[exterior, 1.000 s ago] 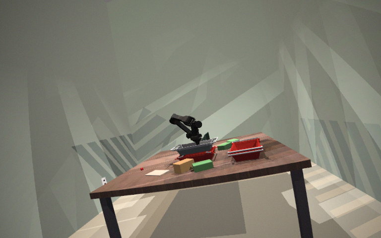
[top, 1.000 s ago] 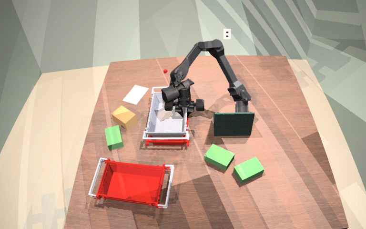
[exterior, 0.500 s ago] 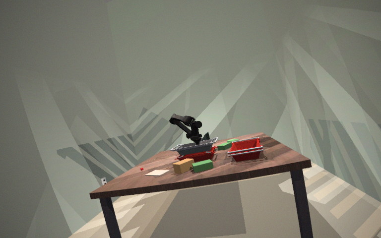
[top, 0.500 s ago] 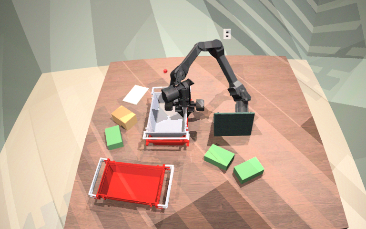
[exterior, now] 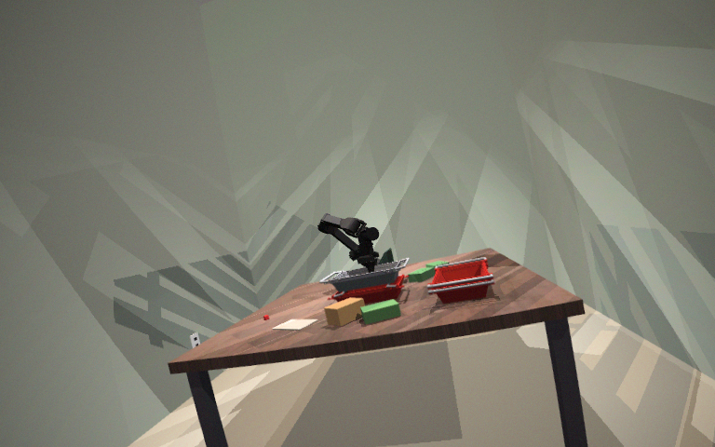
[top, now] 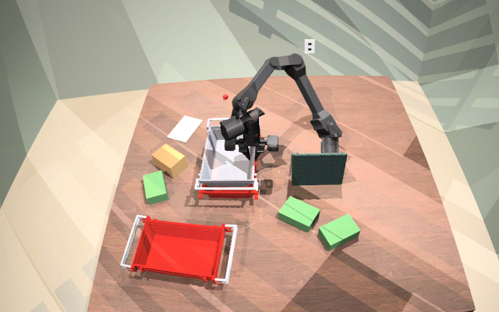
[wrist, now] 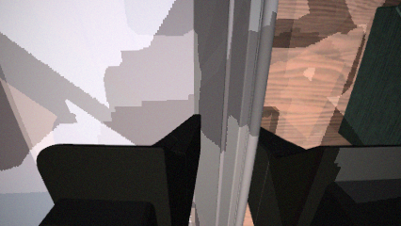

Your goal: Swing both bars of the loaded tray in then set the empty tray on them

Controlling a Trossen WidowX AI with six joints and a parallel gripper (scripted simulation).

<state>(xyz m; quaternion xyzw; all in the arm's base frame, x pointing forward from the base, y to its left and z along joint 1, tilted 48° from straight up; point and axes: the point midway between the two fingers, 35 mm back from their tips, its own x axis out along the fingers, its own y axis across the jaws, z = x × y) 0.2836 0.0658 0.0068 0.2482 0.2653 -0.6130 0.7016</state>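
The grey tray lies 80 mm ahead of my gripper tip and 30 mm above it. Also, from my gripper tip: white sheet 330 mm ahead, 240 mm to the right, 80 mm below; then red cube 470 mm to the right, 190 mm ahead, 80 mm below; then tan box 340 mm ahead, 50 mm below, 20 mm to the right.
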